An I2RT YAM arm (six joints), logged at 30 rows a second.
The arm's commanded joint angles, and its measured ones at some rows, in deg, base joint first. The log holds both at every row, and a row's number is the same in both.
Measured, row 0: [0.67, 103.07, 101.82, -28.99, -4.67, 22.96]
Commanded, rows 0 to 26: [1.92, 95.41, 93.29, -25.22, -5.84, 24.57]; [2.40, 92.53, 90.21, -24.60, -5.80, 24.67]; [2.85, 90.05, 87.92, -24.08, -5.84, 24.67]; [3.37, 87.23, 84.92, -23.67, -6.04, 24.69]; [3.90, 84.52, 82.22, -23.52, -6.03, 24.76]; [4.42, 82.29, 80.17, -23.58, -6.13, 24.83]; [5.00, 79.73, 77.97, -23.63, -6.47, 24.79]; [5.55, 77.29, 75.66, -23.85, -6.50, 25.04]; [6.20, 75.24, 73.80, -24.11, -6.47, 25.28]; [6.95, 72.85, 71.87, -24.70, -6.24, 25.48]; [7.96, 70.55, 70.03, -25.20, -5.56, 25.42]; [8.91, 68.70, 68.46, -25.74, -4.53, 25.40]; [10.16, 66.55, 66.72, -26.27, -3.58, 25.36]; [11.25, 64.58, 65.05, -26.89, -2.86, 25.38]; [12.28, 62.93, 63.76, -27.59, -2.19, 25.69]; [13.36, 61.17, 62.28, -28.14, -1.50, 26.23]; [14.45, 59.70, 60.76, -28.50, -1.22, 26.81]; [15.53, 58.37, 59.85, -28.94, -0.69, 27.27]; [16.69, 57.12, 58.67, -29.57, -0.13, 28.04]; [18.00, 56.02, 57.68, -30.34, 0.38, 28.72]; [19.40, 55.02, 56.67, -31.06, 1.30, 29.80]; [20.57, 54.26, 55.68, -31.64, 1.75, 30.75]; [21.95, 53.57, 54.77, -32.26, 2.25, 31.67]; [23.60, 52.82, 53.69, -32.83, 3.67, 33.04]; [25.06, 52.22, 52.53, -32.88, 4.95, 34.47]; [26.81, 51.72, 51.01, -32.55, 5.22, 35.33]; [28.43, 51.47, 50.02, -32.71, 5.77, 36.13]
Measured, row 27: [25.04, 52.53, 52.82, -29.78, 1.78, 31.51]
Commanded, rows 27 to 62: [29.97, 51.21, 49.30, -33.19, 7.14, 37.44]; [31.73, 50.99, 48.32, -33.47, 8.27, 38.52]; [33.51, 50.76, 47.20, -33.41, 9.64, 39.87]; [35.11, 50.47, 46.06, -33.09, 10.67, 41.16]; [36.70, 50.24, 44.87, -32.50, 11.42, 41.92]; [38.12, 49.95, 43.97, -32.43, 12.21, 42.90]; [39.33, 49.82, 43.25, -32.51, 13.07, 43.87]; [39.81, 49.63, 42.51, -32.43, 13.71, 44.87]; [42.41, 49.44, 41.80, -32.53, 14.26, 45.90]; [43.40, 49.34, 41.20, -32.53, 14.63, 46.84]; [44.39, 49.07, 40.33, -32.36, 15.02, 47.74]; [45.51, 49.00, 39.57, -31.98, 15.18, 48.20]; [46.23, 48.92, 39.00, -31.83, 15.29, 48.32]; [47.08, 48.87, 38.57, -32.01, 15.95, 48.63]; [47.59, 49.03, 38.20, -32.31, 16.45, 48.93]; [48.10, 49.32, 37.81, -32.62, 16.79, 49.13]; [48.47, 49.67, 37.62, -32.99, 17.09, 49.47]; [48.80, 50.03, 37.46, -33.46, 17.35, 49.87]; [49.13, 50.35, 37.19, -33.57, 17.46, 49.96]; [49.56, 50.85, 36.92, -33.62, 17.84, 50.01]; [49.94, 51.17, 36.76, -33.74, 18.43, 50.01]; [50.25, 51.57, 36.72, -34.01, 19.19, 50.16]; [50.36, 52.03, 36.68, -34.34, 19.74, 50.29]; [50.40, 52.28, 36.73, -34.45, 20.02, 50.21]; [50.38, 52.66, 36.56, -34.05, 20.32, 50.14]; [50.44, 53.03, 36.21, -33.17, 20.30, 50.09]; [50.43, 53.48, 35.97, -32.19, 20.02, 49.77]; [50.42, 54.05, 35.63, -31.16, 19.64, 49.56]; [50.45, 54.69, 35.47, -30.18, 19.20, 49.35]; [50.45, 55.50, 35.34, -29.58, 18.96, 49.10]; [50.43, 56.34, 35.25, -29.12, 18.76, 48.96]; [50.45, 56.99, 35.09, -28.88, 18.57, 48.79]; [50.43, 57.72, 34.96, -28.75, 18.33, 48.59]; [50.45, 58.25, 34.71, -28.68, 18.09, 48.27]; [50.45, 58.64, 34.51, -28.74, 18.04, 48.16]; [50.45, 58.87, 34.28, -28.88, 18.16, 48.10]
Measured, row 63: [50.22, 58.26, 35.24, -29.52, 17.82, 48.90]
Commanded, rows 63 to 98: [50.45, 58.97, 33.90, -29.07, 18.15, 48.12]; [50.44, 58.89, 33.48, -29.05, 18.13, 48.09]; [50.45, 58.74, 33.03, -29.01, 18.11, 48.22]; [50.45, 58.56, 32.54, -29.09, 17.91, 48.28]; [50.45, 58.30, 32.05, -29.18, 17.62, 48.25]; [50.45, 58.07, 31.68, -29.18, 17.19, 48.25]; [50.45, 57.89, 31.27, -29.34, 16.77, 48.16]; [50.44, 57.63, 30.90, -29.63, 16.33, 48.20]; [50.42, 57.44, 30.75, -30.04, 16.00, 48.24]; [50.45, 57.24, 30.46, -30.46, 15.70, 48.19]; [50.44, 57.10, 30.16, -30.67, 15.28, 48.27]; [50.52, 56.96, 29.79, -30.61, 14.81, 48.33]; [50.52, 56.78, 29.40, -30.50, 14.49, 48.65]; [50.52, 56.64, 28.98, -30.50, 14.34, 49.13]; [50.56, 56.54, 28.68, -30.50, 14.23, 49.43]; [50.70, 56.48, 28.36, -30.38, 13.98, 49.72]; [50.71, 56.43, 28.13, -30.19, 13.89, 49.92]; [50.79, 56.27, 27.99, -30.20, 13.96, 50.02]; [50.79, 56.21, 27.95, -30.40, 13.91, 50.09]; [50.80, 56.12, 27.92, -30.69, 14.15, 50.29]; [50.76, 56.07, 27.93, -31.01, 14.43, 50.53]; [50.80, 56.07, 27.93, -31.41, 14.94, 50.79]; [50.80, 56.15, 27.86, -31.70, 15.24, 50.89]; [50.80, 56.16, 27.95, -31.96, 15.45, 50.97]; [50.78, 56.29, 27.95, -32.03, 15.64, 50.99]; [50.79, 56.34, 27.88, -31.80, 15.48, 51.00]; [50.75, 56.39, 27.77, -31.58, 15.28, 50.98]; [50.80, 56.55, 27.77, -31.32, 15.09, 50.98]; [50.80, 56.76, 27.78, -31.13, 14.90, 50.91]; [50.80, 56.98, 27.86, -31.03, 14.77, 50.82]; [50.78, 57.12, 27.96, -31.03, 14.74, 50.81]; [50.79, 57.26, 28.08, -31.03, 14.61, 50.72]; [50.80, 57.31, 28.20, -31.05, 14.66, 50.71]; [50.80, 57.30, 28.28, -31.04, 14.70, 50.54]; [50.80, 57.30, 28.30, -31.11, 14.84, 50.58]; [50.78, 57.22, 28.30, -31.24, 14.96, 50.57]
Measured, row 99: [50.37, 56.88, 28.77, -29.04, 14.61, 50.02]
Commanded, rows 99 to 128: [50.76, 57.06, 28.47, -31.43, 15.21, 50.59]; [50.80, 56.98, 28.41, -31.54, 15.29, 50.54]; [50.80, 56.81, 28.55, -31.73, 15.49, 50.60]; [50.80, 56.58, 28.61, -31.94, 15.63, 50.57]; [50.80, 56.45, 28.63, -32.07, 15.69, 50.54]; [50.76, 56.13, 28.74, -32.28, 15.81, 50.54]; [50.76, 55.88, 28.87, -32.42, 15.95, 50.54]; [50.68, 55.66, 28.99, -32.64, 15.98, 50.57]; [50.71, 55.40, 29.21, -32.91, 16.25, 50.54]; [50.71, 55.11, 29.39, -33.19, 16.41, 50.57]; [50.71, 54.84, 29.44, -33.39, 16.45, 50.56]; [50.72, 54.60, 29.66, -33.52, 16.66, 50.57]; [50.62, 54.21, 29.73, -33.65, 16.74, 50.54]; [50.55, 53.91, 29.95, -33.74, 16.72, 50.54]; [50.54, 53.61, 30.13, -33.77, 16.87, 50.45]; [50.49, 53.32, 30.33, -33.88, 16.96, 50.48]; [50.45, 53.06, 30.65, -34.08, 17.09, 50.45]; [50.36, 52.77, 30.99, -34.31, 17.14, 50.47]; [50.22, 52.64, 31.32, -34.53, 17.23, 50.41]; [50.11, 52.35, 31.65, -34.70, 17.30, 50.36]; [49.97, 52.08, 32.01, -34.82, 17.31, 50.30]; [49.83, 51.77, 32.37, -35.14, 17.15, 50.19]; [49.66, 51.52, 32.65, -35.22, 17.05, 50.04]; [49.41, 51.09, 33.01, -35.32, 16.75, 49.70]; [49.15, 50.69, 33.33, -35.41, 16.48, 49.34]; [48.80, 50.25, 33.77, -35.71, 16.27, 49.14]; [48.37, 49.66, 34.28, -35.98, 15.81, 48.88]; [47.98, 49.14, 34.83, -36.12, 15.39, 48.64]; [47.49, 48.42, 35.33, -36.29, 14.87, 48.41]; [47.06, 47.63, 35.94, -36.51, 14.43, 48.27]
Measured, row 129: [47.99, 49.58, 33.43, -33.74, 15.03, 49.47]
